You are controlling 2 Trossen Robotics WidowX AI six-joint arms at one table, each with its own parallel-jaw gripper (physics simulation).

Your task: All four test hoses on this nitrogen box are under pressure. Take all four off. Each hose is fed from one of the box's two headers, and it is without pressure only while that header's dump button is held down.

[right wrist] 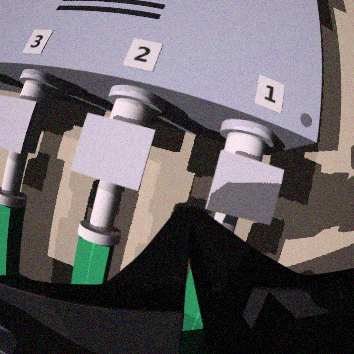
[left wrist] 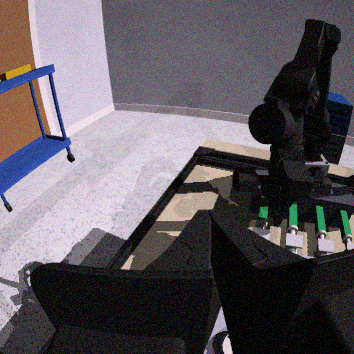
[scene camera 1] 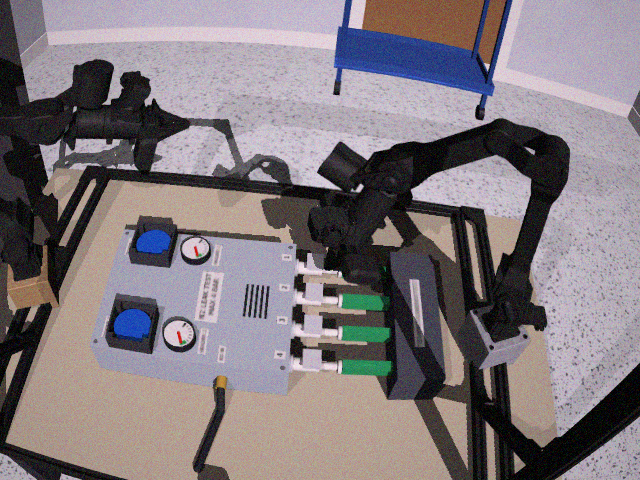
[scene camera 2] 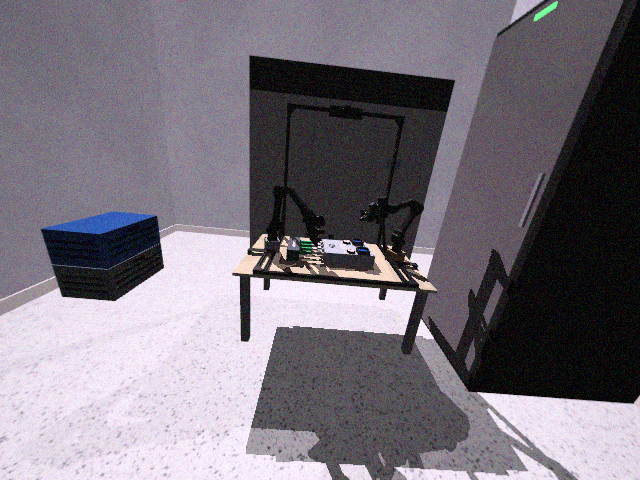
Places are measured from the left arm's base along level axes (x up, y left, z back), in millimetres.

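Where they show: left gripper, between the fingertips: point(left wrist: 206, 218) point(scene camera 1: 189, 124) point(scene camera 2: 359, 219); right gripper, between the fingertips: point(right wrist: 186, 216) point(left wrist: 276, 224) point(scene camera 1: 326, 269) point(scene camera 2: 316, 247); left arm's base, origin of its link: point(scene camera 1: 27, 266) point(scene camera 2: 396, 250); right arm's base, origin of its link: point(left wrist: 310, 155) point(scene camera 1: 500, 325) point(scene camera 2: 272, 239).
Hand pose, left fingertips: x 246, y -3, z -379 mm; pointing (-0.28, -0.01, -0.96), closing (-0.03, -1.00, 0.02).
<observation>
Each offset is from my left fingertips to the top centre of the thing. "*": to the spot under its first point.
The grey nitrogen box {* dx -250, dy -112, dz -55 mm} point(scene camera 1: 237, 267) point(scene camera 2: 341, 249) point(right wrist: 211, 53) lies on the table. It has two blue dump buttons point(scene camera 1: 152, 241) point(scene camera 1: 132, 325), each with a gauge beside it. Four green-sleeved hoses are plugged into its right side; hose 2 {* dx -265, dy -238, dz -248 mm} point(scene camera 1: 363, 301) point(right wrist: 92, 261), hose 3 {* dx -265, dy -303, dz -223 mm} point(scene camera 1: 365, 333) and hose 4 {* dx -265, dy -367, dz -196 mm} point(scene camera 1: 366, 367) show plainly. My right gripper point(scene camera 1: 360, 280) point(scene camera 2: 316, 224) point(right wrist: 186, 216) is shut and empty, right above hose 1 {* dx -265, dy -168, dz -263 mm} point(right wrist: 192, 305), just behind its grey collar {dx -253, dy -134, dz -196 mm} point(right wrist: 246, 186). My left gripper point(scene camera 1: 186, 124) point(scene camera 2: 364, 215) point(left wrist: 206, 218) is shut and empty, high beyond the table's far left edge, away from both buttons.
A dark block {* dx -249, dy -304, dz -313 mm} point(scene camera 1: 413, 314) holds the hoses' far ends. A black frame point(scene camera 1: 199, 180) rims the table. A black feed hose {* dx -317, dy -357, dz +64 mm} point(scene camera 1: 215, 414) leaves the box's front. A blue cart point(scene camera 1: 409, 57) point(left wrist: 31, 154) stands on the floor behind. A blue crate stack point(scene camera 2: 118, 238) and a tall grey cabinet point(scene camera 2: 509, 214) stand nearby.
</observation>
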